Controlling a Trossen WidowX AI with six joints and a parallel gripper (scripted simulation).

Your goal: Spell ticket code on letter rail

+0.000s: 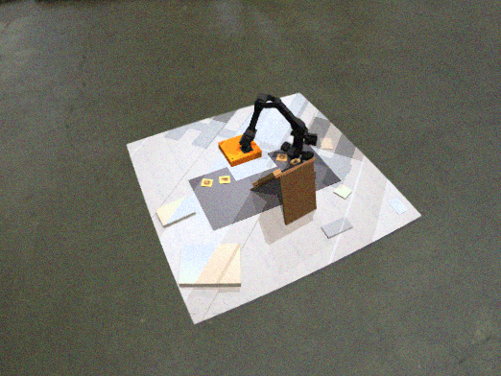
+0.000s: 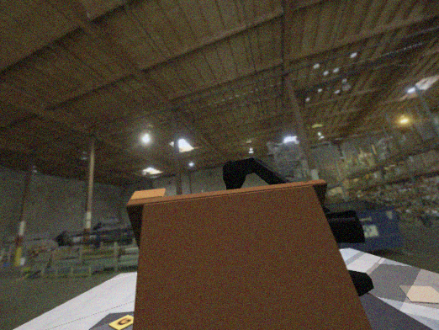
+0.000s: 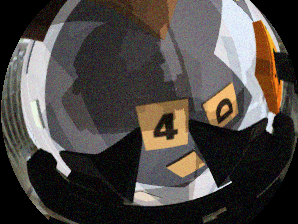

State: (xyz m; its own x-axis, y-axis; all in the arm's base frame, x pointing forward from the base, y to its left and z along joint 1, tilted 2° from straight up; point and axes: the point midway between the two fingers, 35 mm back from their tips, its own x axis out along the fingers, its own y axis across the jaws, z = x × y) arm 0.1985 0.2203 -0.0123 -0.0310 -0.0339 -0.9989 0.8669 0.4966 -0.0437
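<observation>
The white ticket is 18 cm to the right of my gripper tip, 10 cm ahead of it and 7 cm above it. Round my gripper tip: dark mat (23 cm to the right, 1 cm below, 1 cm ahead); then grey plate (49 cm ahead, 6 cm to the right, 1 cm below).
</observation>
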